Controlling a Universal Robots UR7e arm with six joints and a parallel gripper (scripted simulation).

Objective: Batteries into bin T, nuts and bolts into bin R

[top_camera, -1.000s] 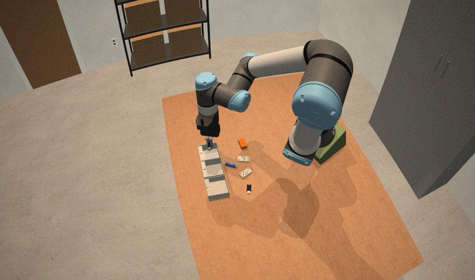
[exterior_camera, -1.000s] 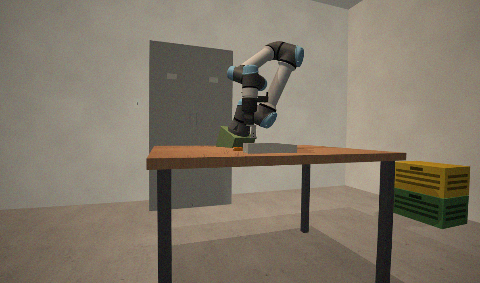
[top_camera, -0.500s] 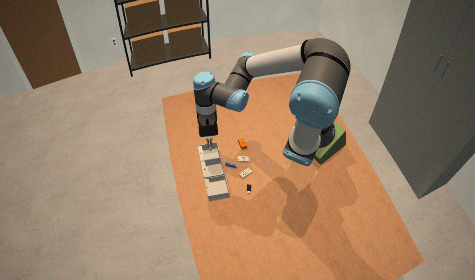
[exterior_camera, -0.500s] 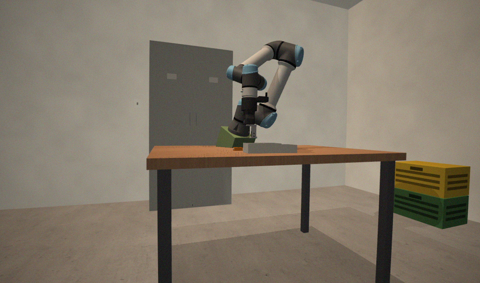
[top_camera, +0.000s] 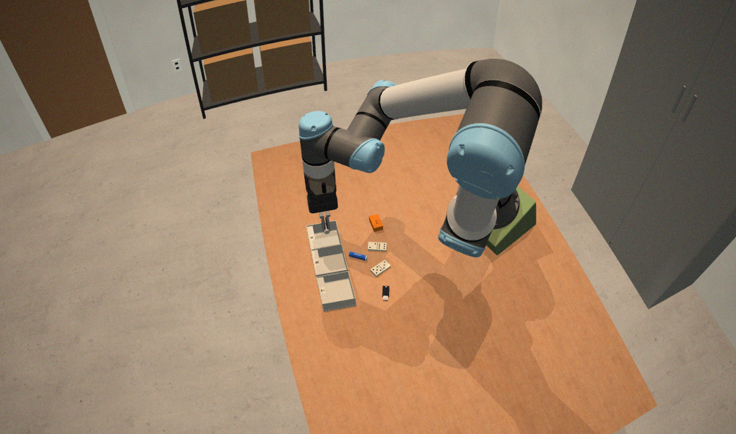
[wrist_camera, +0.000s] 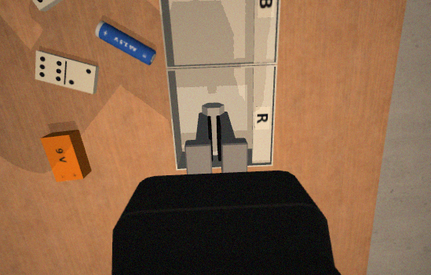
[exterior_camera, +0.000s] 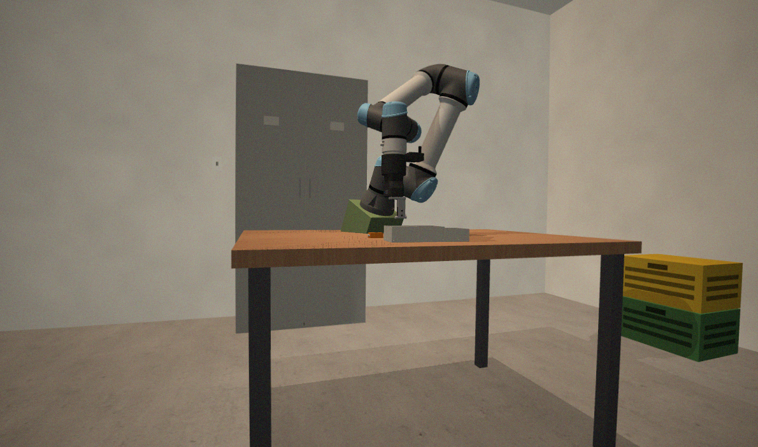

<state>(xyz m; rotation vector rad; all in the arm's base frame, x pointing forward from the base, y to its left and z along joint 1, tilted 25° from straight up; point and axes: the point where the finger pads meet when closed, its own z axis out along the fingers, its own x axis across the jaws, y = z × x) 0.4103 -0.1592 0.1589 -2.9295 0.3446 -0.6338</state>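
Now: hand 8 cm above the blue cylindrical battery, 7 cm to the right of it and 6 cm past it. Also, from my hand: grey bolt 1 cm to the left, 1 cm below; then orange 9 V battery 15 cm behind, 8 cm below, 2 cm to the right; then grey bin row 8 cm to the left, 6 cm below, 3 cm ahead.
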